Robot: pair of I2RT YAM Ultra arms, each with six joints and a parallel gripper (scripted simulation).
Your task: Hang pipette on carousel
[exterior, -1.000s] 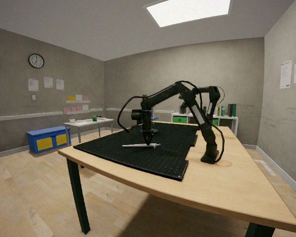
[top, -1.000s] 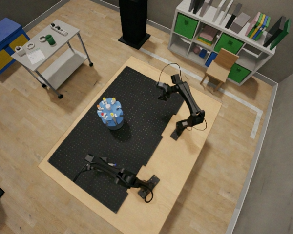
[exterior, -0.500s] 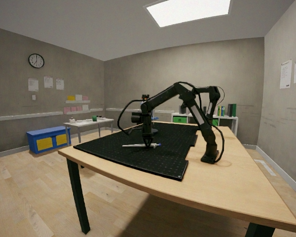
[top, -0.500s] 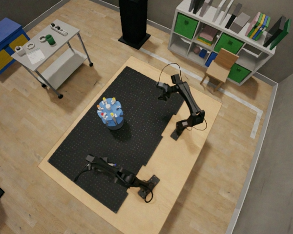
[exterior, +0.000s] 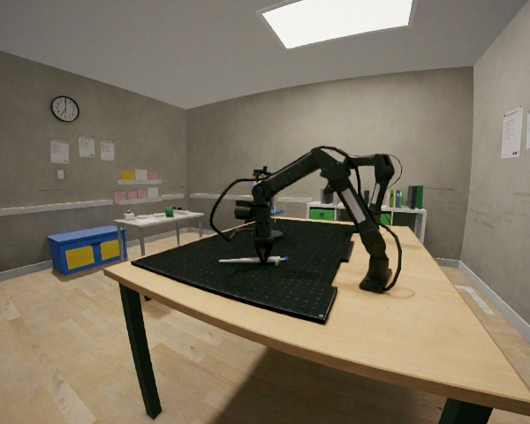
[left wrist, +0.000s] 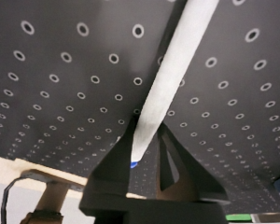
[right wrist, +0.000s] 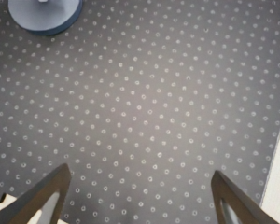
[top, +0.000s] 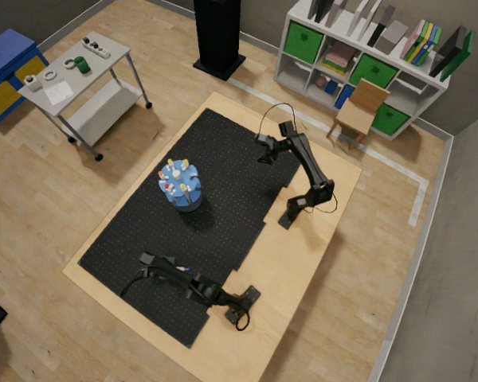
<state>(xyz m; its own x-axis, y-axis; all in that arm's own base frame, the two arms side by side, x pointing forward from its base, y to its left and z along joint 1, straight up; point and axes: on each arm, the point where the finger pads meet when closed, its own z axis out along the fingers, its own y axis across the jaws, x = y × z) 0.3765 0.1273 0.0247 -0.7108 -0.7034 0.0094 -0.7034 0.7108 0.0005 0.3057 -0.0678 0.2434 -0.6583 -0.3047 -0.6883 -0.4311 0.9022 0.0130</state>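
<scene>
My left gripper is now 2 cm short of the white hand pipette and 3 cm to the right of it.
</scene>
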